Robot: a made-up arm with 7 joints. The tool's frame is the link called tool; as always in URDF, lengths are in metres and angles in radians. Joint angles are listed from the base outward.
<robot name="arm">
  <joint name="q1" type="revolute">
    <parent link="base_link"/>
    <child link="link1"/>
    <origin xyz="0 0 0.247" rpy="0 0 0"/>
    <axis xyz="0 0 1"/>
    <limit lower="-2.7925" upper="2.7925"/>
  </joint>
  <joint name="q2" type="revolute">
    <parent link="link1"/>
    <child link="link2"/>
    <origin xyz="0 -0.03 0.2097" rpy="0 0 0"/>
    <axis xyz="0 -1 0"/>
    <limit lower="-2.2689" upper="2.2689"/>
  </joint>
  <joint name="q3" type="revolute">
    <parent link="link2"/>
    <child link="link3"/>
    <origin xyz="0 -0.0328 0.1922" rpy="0 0 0"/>
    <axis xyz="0 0 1"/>
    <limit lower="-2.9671" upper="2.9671"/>
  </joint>
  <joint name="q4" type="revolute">
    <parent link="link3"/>
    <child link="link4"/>
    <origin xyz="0.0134 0.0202 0.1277" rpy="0 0 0"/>
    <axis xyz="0 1 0"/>
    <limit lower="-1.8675" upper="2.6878"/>
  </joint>
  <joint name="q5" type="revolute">
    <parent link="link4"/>
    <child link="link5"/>
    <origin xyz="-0.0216 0.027 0.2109" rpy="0 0 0"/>
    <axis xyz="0 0 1"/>
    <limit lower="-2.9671" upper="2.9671"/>
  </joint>
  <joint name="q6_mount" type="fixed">
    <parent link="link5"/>
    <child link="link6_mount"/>
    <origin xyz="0 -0.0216 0.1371" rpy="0 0 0"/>
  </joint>
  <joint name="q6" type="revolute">
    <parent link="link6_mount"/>
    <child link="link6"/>
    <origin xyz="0 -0.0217 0.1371" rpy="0 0 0"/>
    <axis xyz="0 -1 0"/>
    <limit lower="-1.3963" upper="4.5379"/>
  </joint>
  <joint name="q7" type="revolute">
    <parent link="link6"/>
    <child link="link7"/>
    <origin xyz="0.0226 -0.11 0.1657" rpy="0 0 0"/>
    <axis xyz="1 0 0"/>
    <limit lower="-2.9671" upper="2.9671"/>
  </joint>
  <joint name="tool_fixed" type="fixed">
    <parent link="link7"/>
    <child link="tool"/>
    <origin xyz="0 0 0" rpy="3.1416 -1.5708 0"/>
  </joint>
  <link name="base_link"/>
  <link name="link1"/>
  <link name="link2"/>
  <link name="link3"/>
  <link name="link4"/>
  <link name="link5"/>
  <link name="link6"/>
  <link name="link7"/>
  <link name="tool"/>
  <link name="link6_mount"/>
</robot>
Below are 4 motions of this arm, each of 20 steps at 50 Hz.
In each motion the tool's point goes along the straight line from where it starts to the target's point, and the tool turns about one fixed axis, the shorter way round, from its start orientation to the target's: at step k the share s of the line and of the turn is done. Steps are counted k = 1, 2, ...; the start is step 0. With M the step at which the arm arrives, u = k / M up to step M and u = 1 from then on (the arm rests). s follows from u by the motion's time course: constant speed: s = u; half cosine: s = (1 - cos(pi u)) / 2; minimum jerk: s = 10 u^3 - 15 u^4 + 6 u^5.
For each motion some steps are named. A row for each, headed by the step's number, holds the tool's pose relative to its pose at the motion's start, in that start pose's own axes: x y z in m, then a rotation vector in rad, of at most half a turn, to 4 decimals.
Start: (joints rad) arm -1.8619 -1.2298 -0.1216 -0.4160 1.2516 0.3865 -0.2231
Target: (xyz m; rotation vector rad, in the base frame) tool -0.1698 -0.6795 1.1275 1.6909 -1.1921 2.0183
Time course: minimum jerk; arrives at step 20
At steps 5, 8, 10, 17, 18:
5: 0.0101 -0.0275 0.0013 0.0050 0.0025 -0.0051
8: 0.0310 -0.0845 0.0041 0.0155 0.0078 -0.0156
10: 0.0488 -0.1330 0.0064 0.0244 0.0122 -0.0246
17: 0.0950 -0.2590 0.0125 0.0475 0.0238 -0.0479
18: 0.0967 -0.2638 0.0127 0.0484 0.0242 -0.0488

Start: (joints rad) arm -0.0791 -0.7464 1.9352 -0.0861 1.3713 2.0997 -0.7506
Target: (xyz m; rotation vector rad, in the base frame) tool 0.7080 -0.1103 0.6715 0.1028 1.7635 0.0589
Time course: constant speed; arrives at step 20
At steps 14, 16, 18, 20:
14: 0.2144 0.0452 0.0390 -0.1109 0.3165 0.4610
16: 0.2451 0.0517 0.0445 -0.1268 0.3617 0.5269
18: 0.2757 0.0582 0.0501 -0.1426 0.4070 0.5928
20: 0.3063 0.0646 0.0557 -0.1585 0.4522 0.6586

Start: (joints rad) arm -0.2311 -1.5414 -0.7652 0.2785 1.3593 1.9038 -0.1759
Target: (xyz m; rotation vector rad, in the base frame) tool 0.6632 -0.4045 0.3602 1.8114 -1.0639 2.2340
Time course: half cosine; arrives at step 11
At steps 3, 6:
3: -0.0136 -0.0094 -0.0051 0.0004 -0.0090 0.0143
6: -0.0449 -0.0311 -0.0167 0.0013 -0.0298 0.0474

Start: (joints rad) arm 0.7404 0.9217 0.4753 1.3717 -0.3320 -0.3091 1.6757
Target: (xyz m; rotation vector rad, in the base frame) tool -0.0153 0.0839 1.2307 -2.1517 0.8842 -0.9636
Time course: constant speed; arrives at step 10
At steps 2, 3, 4, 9, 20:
2: 0.0089 -0.0020 0.0066 -0.0030 0.0032 0.0107
3: 0.0133 -0.0029 0.0100 -0.0045 0.0048 0.0161
4: 0.0177 -0.0039 0.0133 -0.0060 0.0065 0.0214
9: 0.0398 -0.0088 0.0299 -0.0136 0.0145 0.0482
20: 0.0443 -0.0098 0.0332 -0.0151 0.0161 0.0536

